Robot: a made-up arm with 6 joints.
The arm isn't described. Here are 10 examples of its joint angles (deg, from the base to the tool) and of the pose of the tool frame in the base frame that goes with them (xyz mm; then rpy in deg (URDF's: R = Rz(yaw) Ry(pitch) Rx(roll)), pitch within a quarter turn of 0, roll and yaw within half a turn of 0).
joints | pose
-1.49 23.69 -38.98 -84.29 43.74 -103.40 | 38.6 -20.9 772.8 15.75 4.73 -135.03
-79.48 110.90 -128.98 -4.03 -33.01 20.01 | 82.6 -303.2 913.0 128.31 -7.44 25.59
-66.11 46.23 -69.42 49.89 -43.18 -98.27 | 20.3 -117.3 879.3 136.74 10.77 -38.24
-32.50 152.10 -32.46 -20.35 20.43 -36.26 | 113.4 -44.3 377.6 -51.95 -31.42 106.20
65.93 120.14 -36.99 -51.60 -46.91 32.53 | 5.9 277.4 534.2 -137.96 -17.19 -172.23
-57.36 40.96 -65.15 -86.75 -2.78 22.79 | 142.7 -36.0 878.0 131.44 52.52 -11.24
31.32 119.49 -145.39 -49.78 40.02 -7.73 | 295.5 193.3 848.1 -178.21 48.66 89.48
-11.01 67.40 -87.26 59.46 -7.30 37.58 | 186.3 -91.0 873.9 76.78 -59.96 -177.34
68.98 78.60 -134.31 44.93 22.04 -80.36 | 8.7 135.1 977.2 128.51 35.54 138.85
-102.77 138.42 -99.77 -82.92 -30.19 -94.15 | 14.2 -446.5 537.9 -21.69 17.86 -168.03
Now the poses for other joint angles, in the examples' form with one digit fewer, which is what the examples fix.
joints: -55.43 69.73 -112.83 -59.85 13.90 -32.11
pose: 130 -102 972 105.6 49.2 -57.3
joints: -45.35 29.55 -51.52 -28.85 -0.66 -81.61
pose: 81 -38 835 61.0 56.1 -84.1
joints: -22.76 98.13 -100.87 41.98 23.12 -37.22
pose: 324 -117 782 -165.4 -4.9 81.9
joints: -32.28 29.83 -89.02 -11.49 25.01 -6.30
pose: -23 33 943 144.8 9.8 43.3
